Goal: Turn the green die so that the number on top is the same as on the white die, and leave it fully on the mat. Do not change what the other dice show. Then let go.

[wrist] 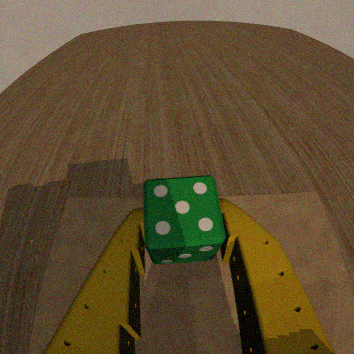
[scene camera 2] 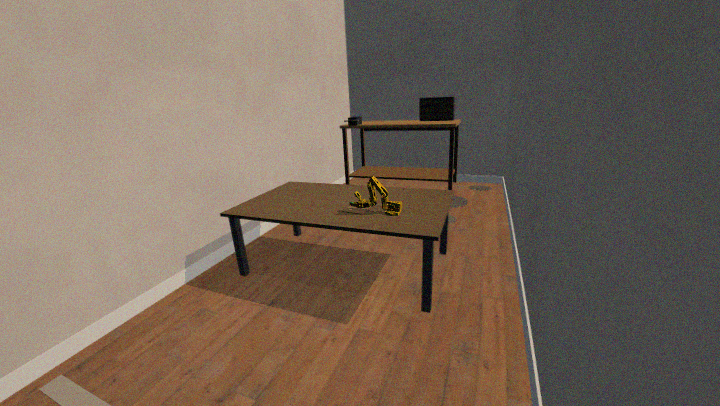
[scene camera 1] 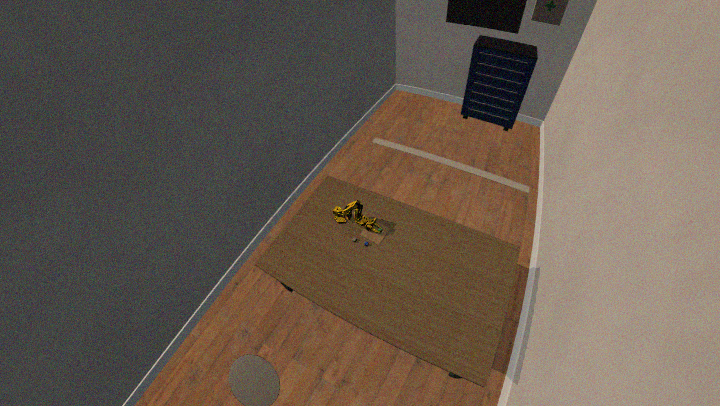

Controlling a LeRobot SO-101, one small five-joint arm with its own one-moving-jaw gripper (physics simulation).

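Seen in the pictures: hand, its tool point: (wrist: 148, 221) (scene camera 2: 350, 204) (scene camera 1: 381, 229); arm's base, origin of its link: (scene camera 2: 390, 212) (scene camera 1: 345, 218).
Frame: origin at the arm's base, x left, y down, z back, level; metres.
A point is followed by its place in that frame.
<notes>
The green die (scene camera 1: 380, 229) @[x -0.003, y -0.047, z -0.263 m] (scene camera 2: 351, 203) @[x 0.004, y -0.042, z -0.258 m] (wrist: 184, 212) @[x -0.004, y -0.046, z -0.257 m] is held between both jaws of my gripper (scene camera 1: 377, 229) @[x 0.007, y -0.034, z -0.264 m] (scene camera 2: 354, 204) (wrist: 183, 227), which is shut on it. In the wrist view the die's large face towards the camera shows five pips. A narrow face below it shows three. The tan mat (scene camera 1: 373, 239) @[x -0.063, y -0.004, z -0.244 m] (wrist: 295, 220) @[x -0.061, y -0.004, z -0.274 m] lies beneath and behind the jaws; the die appears raised over its far part, but its exact height is unclear. The white die (scene camera 1: 354, 240) @[x -0.128, y -0.017, z -0.147 m] is beside the mat; its number is too small to read. The wrist view does not show the white die.
A blue die (scene camera 1: 366, 244) @[x -0.120, y -0.017, z -0.226 m] lies near the white die, its number unreadable. The dice and mat are on the brown table (scene camera 1: 428, 282) @[x -0.177, y 0.000, z -0.653 m] (scene camera 2: 302, 201) @[x -0.074, y 0.000, z -0.679 m] (wrist: 200, 100) @[x -0.036, y 0.000, z -0.409 m]. Shadows of the arm fall across the mat and table. A dark shelf bench (scene camera 2: 403, 124) stands far behind.
</notes>
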